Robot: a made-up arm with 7 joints. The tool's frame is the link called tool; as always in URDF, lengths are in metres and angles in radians. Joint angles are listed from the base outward.
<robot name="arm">
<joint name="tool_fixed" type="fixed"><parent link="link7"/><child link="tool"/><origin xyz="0 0 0" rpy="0 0 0"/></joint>
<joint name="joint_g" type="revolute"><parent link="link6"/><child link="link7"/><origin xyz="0 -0.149 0" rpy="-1.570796 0 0"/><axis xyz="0 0 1"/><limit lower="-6.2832" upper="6.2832"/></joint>
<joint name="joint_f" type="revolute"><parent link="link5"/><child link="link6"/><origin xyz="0 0 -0.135" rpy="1.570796 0 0"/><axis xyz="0 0 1"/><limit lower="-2.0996" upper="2.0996"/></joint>
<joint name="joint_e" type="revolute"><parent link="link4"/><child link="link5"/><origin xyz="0 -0.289 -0.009" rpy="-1.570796 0 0"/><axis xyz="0 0 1"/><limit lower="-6.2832" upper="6.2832"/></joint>
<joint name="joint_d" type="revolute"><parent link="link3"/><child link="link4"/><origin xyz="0 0.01 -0.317" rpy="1.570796 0 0"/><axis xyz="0 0 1"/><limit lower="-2.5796" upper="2.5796"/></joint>
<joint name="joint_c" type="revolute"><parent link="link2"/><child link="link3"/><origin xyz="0 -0.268 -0.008" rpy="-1.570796 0 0"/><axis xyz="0 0 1"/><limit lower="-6.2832" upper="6.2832"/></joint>
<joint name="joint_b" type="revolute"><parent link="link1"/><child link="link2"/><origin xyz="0 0.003 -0.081" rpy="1.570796 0 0"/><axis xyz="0 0 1"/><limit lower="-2.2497" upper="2.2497"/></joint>
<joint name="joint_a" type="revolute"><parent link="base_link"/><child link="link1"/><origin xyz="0 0 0.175" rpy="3.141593 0 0"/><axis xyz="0 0 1"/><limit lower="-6.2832" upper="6.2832"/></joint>
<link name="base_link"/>
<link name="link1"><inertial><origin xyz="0.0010 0.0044 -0.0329"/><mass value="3.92"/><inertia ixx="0.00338" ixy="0" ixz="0" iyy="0.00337" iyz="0.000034" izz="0.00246"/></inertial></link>
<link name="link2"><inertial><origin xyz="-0.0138 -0.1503 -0.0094"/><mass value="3.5"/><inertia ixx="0.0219" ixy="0" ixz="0" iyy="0.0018" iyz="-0.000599" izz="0.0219"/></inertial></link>
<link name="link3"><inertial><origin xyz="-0.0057 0.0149 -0.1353"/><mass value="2.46"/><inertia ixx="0.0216" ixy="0" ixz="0" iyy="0.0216" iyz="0.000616" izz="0.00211"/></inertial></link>
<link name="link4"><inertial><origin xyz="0.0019 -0.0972 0.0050"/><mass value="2.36"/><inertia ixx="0.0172" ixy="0" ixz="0" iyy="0.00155" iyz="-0.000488" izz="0.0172"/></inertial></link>
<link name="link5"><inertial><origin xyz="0.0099 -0.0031 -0.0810"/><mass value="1.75"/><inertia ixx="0.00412" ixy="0" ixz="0" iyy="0.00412" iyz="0" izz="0.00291"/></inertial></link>
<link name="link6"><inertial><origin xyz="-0.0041 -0.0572 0.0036"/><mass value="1.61"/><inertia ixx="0.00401" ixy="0" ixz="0" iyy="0.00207" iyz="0" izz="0.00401"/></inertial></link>
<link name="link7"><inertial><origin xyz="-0.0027 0.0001 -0.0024"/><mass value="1.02"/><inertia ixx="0.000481" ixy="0" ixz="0" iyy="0.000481" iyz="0" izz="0.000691"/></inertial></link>
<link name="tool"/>
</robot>
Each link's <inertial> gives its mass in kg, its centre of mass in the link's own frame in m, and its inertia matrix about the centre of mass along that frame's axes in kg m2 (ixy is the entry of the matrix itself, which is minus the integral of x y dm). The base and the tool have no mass. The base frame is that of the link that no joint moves.
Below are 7 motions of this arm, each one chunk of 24 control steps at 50 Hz.
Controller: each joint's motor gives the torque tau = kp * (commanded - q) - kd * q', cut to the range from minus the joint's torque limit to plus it. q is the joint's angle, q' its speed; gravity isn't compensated. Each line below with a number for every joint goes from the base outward.
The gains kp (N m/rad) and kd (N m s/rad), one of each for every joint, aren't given. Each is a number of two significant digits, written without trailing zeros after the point. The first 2 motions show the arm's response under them.
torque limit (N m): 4.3 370 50 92 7.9 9.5 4.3
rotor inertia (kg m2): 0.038 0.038 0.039 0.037 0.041 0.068 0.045
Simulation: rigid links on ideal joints. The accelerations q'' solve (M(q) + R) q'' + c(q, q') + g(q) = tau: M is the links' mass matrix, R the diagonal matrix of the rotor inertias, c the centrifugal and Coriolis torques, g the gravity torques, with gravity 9.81 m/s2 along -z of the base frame. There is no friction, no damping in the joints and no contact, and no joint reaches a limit. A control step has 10 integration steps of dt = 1/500 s. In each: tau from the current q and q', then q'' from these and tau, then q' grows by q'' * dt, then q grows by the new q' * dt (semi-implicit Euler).
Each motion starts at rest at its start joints. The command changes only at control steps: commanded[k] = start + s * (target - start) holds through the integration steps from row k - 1 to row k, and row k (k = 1, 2, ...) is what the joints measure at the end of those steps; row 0 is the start. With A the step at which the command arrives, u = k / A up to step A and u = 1 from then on. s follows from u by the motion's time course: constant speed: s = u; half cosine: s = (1 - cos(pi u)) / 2; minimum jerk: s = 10 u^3 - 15 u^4 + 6 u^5; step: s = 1 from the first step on.
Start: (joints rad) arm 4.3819 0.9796 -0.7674 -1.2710 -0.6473 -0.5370 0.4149
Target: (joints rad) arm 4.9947 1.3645 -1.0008 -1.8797 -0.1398 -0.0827 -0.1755
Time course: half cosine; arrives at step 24
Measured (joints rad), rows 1 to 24:
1: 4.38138 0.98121 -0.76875 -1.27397 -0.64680 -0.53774 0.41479
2: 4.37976 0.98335 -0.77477 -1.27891 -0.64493 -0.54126 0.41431
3: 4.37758 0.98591 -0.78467 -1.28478 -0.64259 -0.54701 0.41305
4: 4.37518 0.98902 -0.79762 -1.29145 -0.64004 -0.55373 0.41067
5: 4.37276 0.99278 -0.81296 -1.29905 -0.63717 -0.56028 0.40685
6: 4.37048 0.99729 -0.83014 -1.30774 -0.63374 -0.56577 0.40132
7: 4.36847 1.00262 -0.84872 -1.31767 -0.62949 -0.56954 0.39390
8: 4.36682 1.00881 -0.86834 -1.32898 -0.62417 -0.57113 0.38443
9: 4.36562 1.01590 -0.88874 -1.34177 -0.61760 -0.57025 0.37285
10: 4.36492 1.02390 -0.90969 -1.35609 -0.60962 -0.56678 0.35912
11: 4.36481 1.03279 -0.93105 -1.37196 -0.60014 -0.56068 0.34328
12: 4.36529 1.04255 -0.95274 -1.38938 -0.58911 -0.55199 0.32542
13: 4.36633 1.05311 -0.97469 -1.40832 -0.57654 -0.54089 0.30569
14: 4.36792 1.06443 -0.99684 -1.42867 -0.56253 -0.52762 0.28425
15: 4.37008 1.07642 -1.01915 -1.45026 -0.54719 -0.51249 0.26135
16: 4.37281 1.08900 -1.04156 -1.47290 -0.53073 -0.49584 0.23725
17: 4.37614 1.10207 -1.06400 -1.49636 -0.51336 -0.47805 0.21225
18: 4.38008 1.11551 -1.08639 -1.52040 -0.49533 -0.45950 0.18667
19: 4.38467 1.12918 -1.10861 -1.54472 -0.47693 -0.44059 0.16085
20: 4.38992 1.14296 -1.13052 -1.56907 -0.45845 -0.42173 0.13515
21: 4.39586 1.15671 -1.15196 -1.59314 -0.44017 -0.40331 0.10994
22: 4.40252 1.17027 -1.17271 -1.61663 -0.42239 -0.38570 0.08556
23: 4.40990 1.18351 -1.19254 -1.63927 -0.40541 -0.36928 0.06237
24: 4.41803 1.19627 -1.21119 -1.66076 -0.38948 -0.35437 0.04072
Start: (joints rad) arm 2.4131 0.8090 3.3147 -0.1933 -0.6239 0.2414 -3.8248
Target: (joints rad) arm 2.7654 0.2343 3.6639 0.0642 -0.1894 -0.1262 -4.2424
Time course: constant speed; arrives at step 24
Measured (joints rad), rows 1 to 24:
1: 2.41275 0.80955 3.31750 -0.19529 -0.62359 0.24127 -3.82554
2: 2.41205 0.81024 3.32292 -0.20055 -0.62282 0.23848 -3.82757
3: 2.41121 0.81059 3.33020 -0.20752 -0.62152 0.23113 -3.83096
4: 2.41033 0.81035 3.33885 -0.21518 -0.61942 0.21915 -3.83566
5: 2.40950 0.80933 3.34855 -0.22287 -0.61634 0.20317 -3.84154
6: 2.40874 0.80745 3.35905 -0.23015 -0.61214 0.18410 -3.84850
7: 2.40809 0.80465 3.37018 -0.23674 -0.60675 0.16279 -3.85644
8: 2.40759 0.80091 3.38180 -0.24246 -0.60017 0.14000 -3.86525
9: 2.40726 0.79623 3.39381 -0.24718 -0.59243 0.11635 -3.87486
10: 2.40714 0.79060 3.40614 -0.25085 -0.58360 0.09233 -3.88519
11: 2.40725 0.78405 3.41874 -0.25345 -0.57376 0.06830 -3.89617
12: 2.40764 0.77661 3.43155 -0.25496 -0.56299 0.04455 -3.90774
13: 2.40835 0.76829 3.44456 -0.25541 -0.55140 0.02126 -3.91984
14: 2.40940 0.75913 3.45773 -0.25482 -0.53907 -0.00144 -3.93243
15: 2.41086 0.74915 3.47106 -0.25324 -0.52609 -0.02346 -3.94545
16: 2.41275 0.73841 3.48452 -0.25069 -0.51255 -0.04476 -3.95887
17: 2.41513 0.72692 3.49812 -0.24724 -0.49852 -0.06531 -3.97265
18: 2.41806 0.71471 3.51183 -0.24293 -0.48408 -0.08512 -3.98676
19: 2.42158 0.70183 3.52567 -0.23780 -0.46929 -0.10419 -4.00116
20: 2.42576 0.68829 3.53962 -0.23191 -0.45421 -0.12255 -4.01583
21: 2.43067 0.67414 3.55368 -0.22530 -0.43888 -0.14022 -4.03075
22: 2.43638 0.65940 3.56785 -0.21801 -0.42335 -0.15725 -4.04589
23: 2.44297 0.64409 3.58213 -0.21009 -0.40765 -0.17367 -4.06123
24: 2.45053 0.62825 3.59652 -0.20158 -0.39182 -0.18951 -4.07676
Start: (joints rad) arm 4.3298 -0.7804 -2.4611 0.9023 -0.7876 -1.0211 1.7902
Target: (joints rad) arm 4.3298 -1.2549 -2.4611 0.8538 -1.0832 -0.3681 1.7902
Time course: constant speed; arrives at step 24
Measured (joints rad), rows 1 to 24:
1: 4.32951 -0.78230 -2.46042 0.90401 -0.78837 -1.02219 1.79015
2: 4.32986 -0.78587 -2.46335 0.90811 -0.79059 -1.02270 1.79012
3: 4.33093 -0.79078 -2.46948 0.91335 -0.79439 -1.02028 1.79011
4: 4.33246 -0.79683 -2.47748 0.91920 -0.79950 -1.01390 1.79013
5: 4.33423 -0.80389 -2.48630 0.92537 -0.80568 -1.00336 1.79016
6: 4.33607 -0.81185 -2.49521 0.93163 -0.81271 -0.98885 1.79020
7: 4.33788 -0.82060 -2.50374 0.93782 -0.82044 -0.97082 1.79026
8: 4.33960 -0.83007 -2.51161 0.94382 -0.82876 -0.94978 1.79034
9: 4.34119 -0.84017 -2.51868 0.94953 -0.83754 -0.92624 1.79042
10: 4.34264 -0.85086 -2.52493 0.95490 -0.84670 -0.90069 1.79051
11: 4.34396 -0.86208 -2.53036 0.95988 -0.85616 -0.87356 1.79061
12: 4.34516 -0.87379 -2.53505 0.96445 -0.86587 -0.84521 1.79070
13: 4.34624 -0.88596 -2.53908 0.96861 -0.87577 -0.81594 1.79080
14: 4.34724 -0.89855 -2.54255 0.97235 -0.88582 -0.78600 1.79090
15: 4.34817 -0.91154 -2.54552 0.97568 -0.89597 -0.75558 1.79100
16: 4.34904 -0.92490 -2.54810 0.97862 -0.90621 -0.72485 1.79109
17: 4.34987 -0.93861 -2.55036 0.98117 -0.91651 -0.69393 1.79118
18: 4.35066 -0.95266 -2.55235 0.98336 -0.92684 -0.66291 1.79127
19: 4.35142 -0.96703 -2.55414 0.98520 -0.93720 -0.63187 1.79135
20: 4.35216 -0.98170 -2.55576 0.98672 -0.94758 -0.60087 1.79143
21: 4.35288 -0.99665 -2.55725 0.98792 -0.95795 -0.56996 1.79151
22: 4.35358 -1.01187 -2.55863 0.98884 -0.96832 -0.53916 1.79158
23: 4.35425 -1.02735 -2.55994 0.98947 -0.97867 -0.50851 1.79165
24: 4.35490 -1.04308 -2.56117 0.98985 -0.98901 -0.47804 1.79171

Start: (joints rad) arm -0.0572 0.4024 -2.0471 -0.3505 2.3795 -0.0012 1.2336
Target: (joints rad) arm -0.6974 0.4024 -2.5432 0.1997 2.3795 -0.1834 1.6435
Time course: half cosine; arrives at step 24
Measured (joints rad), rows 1 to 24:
1: -0.05778 0.40301 -2.04759 -0.35221 2.37964 -0.00153 1.23367
2: -0.05819 0.40432 -2.05104 -0.35526 2.38008 -0.00056 1.23405
3: -0.05801 0.40602 -2.05733 -0.35853 2.38065 0.00252 1.23497
4: -0.05710 0.40793 -2.06615 -0.36139 2.38127 0.00750 1.23668
5: -0.05539 0.40996 -2.07741 -0.36342 2.38194 0.01377 1.23939
6: -0.05288 0.41205 -2.09106 -0.36430 2.38264 0.02074 1.24328
7: -0.04964 0.41417 -2.10707 -0.36381 2.38338 0.02784 1.24848
8: -0.04577 0.41630 -2.12535 -0.36179 2.38415 0.03465 1.25509
9: -0.04146 0.41841 -2.14577 -0.35813 2.38495 0.04083 1.26317
10: -0.03692 0.42051 -2.16814 -0.35278 2.38578 0.04615 1.27273
11: -0.03221 0.42260 -2.19246 -0.34559 2.38664 0.05047 1.28375
12: -0.02746 0.42468 -2.21850 -0.33656 2.38747 0.05371 1.29618
13: -0.02285 0.42675 -2.24582 -0.32577 2.38827 0.05580 1.30991
14: -0.01861 0.42879 -2.27397 -0.31334 2.38901 0.05674 1.32481
15: -0.01499 0.43078 -2.30244 -0.29943 2.38968 0.05650 1.34072
16: -0.01223 0.43270 -2.33076 -0.28419 2.39027 0.05512 1.35747
17: -0.01056 0.43455 -2.35846 -0.26783 2.39078 0.05260 1.37484
18: -0.01021 0.43628 -2.38506 -0.25054 2.39120 0.04898 1.39260
19: -0.01138 0.43790 -2.41013 -0.23256 2.39152 0.04431 1.41052
20: -0.01428 0.43937 -2.43329 -0.21413 2.39174 0.03865 1.42836
21: -0.01906 0.44068 -2.45417 -0.19551 2.39186 0.03207 1.44585
22: -0.02586 0.44183 -2.47243 -0.17695 2.39188 0.02467 1.46274
23: -0.03482 0.44280 -2.48782 -0.15874 2.39179 0.01656 1.47880
24: -0.04603 0.44360 -2.50008 -0.14115 2.39161 0.00789 1.49379

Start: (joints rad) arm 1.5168 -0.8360 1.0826 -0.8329 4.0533 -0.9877 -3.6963
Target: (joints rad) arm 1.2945 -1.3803 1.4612 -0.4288 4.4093 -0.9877 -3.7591
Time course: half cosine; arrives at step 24
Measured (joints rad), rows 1 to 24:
1: 1.51655 -0.83741 1.08195 -0.83501 4.05326 -0.98866 -3.69629
2: 1.51686 -0.84007 1.07687 -0.83923 4.05609 -0.99033 -3.69635
3: 1.51770 -0.84381 1.06931 -0.84403 4.06221 -0.99248 -3.69654
4: 1.51870 -0.84862 1.06163 -0.84873 4.07108 -0.99496 -3.69691
5: 1.51957 -0.85453 1.05560 -0.85288 4.08214 -0.99767 -3.69747
6: 1.52009 -0.86155 1.05240 -0.85606 4.09490 -1.00047 -3.69822
7: 1.52018 -0.86968 1.05266 -0.85799 4.10899 -1.00330 -3.69918
8: 1.51983 -0.87896 1.05668 -0.85841 4.12407 -1.00610 -3.70036
9: 1.51908 -0.88938 1.06440 -0.85717 4.13992 -1.00883 -3.70175
10: 1.51802 -0.90094 1.07560 -0.85418 4.15634 -1.01149 -3.70335
11: 1.51678 -0.91362 1.08990 -0.84941 4.17318 -1.01405 -3.70517
12: 1.51548 -0.92739 1.10685 -0.84289 4.19035 -1.01652 -3.70717
13: 1.51423 -0.94218 1.12593 -0.83469 4.20773 -1.01887 -3.70936
14: 1.51314 -0.95793 1.14659 -0.82493 4.22524 -1.02111 -3.71171
15: 1.51229 -0.97452 1.16830 -0.81377 4.24281 -1.02323 -3.71420
16: 1.51174 -0.99185 1.19051 -0.80139 4.26033 -1.02523 -3.71681
17: 1.51150 -1.00978 1.21269 -0.78798 4.27772 -1.02709 -3.71949
18: 1.51159 -1.02815 1.23429 -0.77379 4.29487 -1.02883 -3.72222
19: 1.51197 -1.04680 1.25484 -0.75905 4.31167 -1.03046 -3.72497
20: 1.51258 -1.06557 1.27384 -0.74401 4.32802 -1.03199 -3.72769
21: 1.51337 -1.08426 1.29088 -0.72894 4.34379 -1.03344 -3.73035
22: 1.51425 -1.10270 1.30554 -0.71409 4.35886 -1.03486 -3.73292
23: 1.51514 -1.12070 1.31751 -0.69972 4.37310 -1.03628 -3.73536
24: 1.51593 -1.13809 1.32653 -0.68607 4.38640 -1.03775 -3.73763

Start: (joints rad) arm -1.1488 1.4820 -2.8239 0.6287 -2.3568 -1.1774 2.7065
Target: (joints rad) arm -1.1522 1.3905 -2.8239 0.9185 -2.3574 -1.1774 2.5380
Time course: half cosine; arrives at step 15
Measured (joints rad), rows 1 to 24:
1: -1.14860 1.48391 -2.82273 0.62888 -2.35746 -1.17895 2.70644
2: -1.14788 1.48686 -2.81746 0.62664 -2.35755 -1.18353 2.70608
3: -1.14667 1.49023 -2.80900 0.62321 -2.35474 -1.18951 2.70513
4: -1.14510 1.49374 -2.79859 0.61961 -2.34864 -1.19595 2.70335
5: -1.14333 1.49718 -2.78727 0.61653 -2.33971 -1.20234 2.70058
6: -1.14143 1.50039 -2.77582 0.61453 -2.32862 -1.20842 2.69670
7: -1.13946 1.50325 -2.76482 0.61397 -2.31609 -1.21413 2.69167
8: -1.13745 1.50568 -2.75466 0.61508 -2.30280 -1.21945 2.68551
9: -1.13544 1.50762 -2.74563 0.61797 -2.28933 -1.22445 2.67833
10: -1.13345 1.50906 -2.73790 0.62260 -2.27620 -1.22918 2.67025
11: -1.13150 1.51000 -2.73158 0.62884 -2.26383 -1.23371 2.66150
12: -1.12963 1.51047 -2.72671 0.63645 -2.25257 -1.23808 2.65230
13: -1.12790 1.51052 -2.72328 0.64513 -2.24267 -1.24232 2.64295
14: -1.12634 1.51024 -2.72125 0.65449 -2.23433 -1.24644 2.63374
15: -1.12502 1.50970 -2.72052 0.66415 -2.22765 -1.25045 2.62496
16: -1.12395 1.50900 -2.72090 0.67376 -2.22261 -1.25431 2.61682
17: -1.12311 1.50819 -2.72203 0.68314 -2.21905 -1.25794 2.60940
18: -1.12245 1.50731 -2.72360 0.69222 -2.21670 -1.26131 2.60264
19: -1.12193 1.50640 -2.72534 0.70093 -2.21530 -1.26439 2.59651
20: -1.12153 1.50546 -2.72707 0.70926 -2.21462 -1.26720 2.59095
21: -1.12121 1.50453 -2.72868 0.71716 -2.21447 -1.26977 2.58590
22: -1.12096 1.50361 -2.73009 0.72465 -2.21467 -1.27213 2.58132
23: -1.12078 1.50271 -2.73126 0.73171 -2.21512 -1.27431 2.57716
24: -1.12066 1.50185 -2.73218 0.73836 -2.21571 -1.27633 2.57338

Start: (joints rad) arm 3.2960 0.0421 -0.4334 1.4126 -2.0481 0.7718 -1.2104
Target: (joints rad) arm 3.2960 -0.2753 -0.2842 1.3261 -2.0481 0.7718 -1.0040
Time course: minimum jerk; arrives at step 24
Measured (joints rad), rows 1 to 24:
1: 3.29616 0.04223 -0.43351 1.41638 -2.04763 0.77244 -1.21038
2: 3.29599 0.04283 -0.43334 1.42394 -2.04414 0.77283 -1.21035
3: 3.29522 0.04368 -0.43260 1.43324 -2.03775 0.77187 -1.21021
4: 3.29389 0.04450 -0.43123 1.44330 -2.02944 0.76937 -1.20982
5: 3.29206 0.04506 -0.42915 1.45352 -2.02005 0.76555 -1.20905
6: 3.28973 0.04515 -0.42626 1.46356 -2.01019 0.76076 -1.20776
7: 3.28695 0.04461 -0.42249 1.47316 -2.00025 0.75535 -1.20581
8: 3.28378 0.04329 -0.41779 1.48217 -1.99047 0.74964 -1.20308
9: 3.28029 0.04110 -0.41216 1.49047 -1.98101 0.74389 -1.19949
10: 3.27657 0.03793 -0.40563 1.49796 -1.97199 0.73832 -1.19498
11: 3.27275 0.03377 -0.39830 1.50461 -1.96349 0.73308 -1.18953
12: 3.26896 0.02858 -0.39028 1.51035 -1.95556 0.72832 -1.18315
13: 3.26535 0.02240 -0.38174 1.51518 -1.94824 0.72413 -1.17590
14: 3.26208 0.01529 -0.37284 1.51910 -1.94157 0.72057 -1.16787
15: 3.25931 0.00734 -0.36378 1.52213 -1.93558 0.71772 -1.15918
16: 3.25719 -0.00134 -0.35474 1.52428 -1.93029 0.71559 -1.14997
17: 3.25587 -0.01061 -0.34591 1.52563 -1.92571 0.71419 -1.14041
18: 3.25545 -0.02031 -0.33748 1.52623 -1.92184 0.71352 -1.13069
19: 3.25604 -0.03029 -0.32959 1.52617 -1.91867 0.71354 -1.12098
20: 3.25769 -0.04037 -0.32236 1.52554 -1.91618 0.71421 -1.11146
21: 3.26041 -0.05040 -0.31591 1.52443 -1.91432 0.71545 -1.10231
22: 3.26416 -0.06024 -0.31026 1.52297 -1.91305 0.71717 -1.09366
23: 3.26886 -0.06977 -0.30544 1.52126 -1.91227 0.71927 -1.08561
24: 3.27434 -0.07894 -0.30137 1.51941 -1.91191 0.72162 -1.07821

